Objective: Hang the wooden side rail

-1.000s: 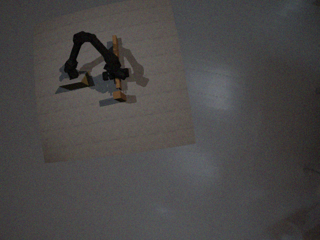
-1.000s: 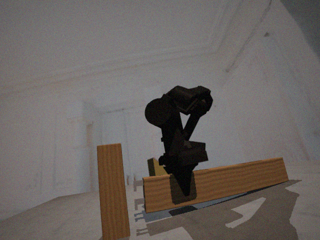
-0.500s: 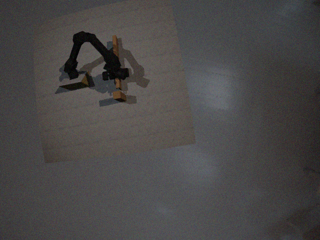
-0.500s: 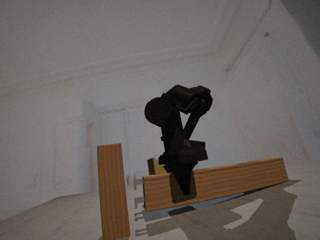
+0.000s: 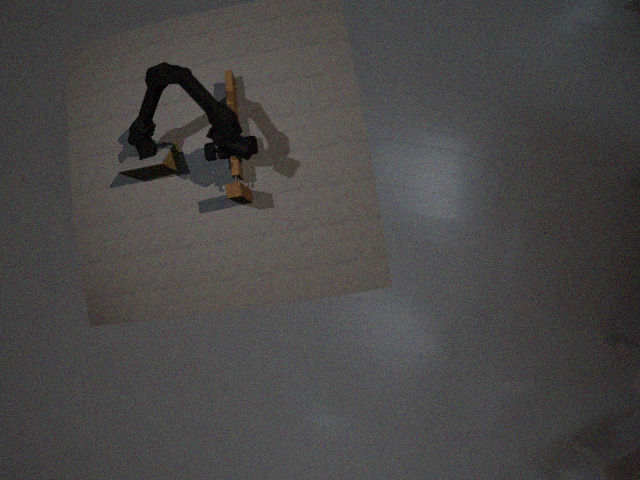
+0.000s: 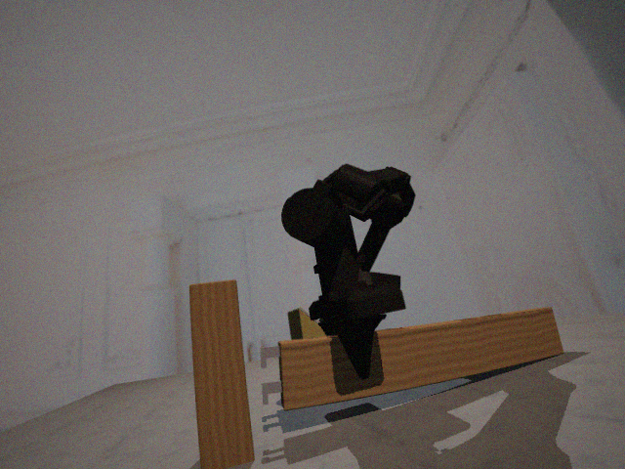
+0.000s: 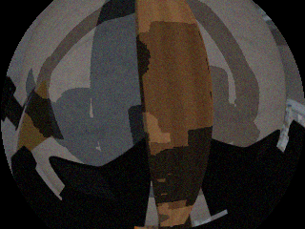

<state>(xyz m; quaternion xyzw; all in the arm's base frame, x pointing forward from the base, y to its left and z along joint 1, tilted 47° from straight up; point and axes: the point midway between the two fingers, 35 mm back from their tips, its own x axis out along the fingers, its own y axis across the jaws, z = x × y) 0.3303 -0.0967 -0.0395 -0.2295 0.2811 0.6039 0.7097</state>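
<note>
My gripper tip is now 10 mm past the headboard post, 160 mm to the left of it and 40 mm below it.
</note>
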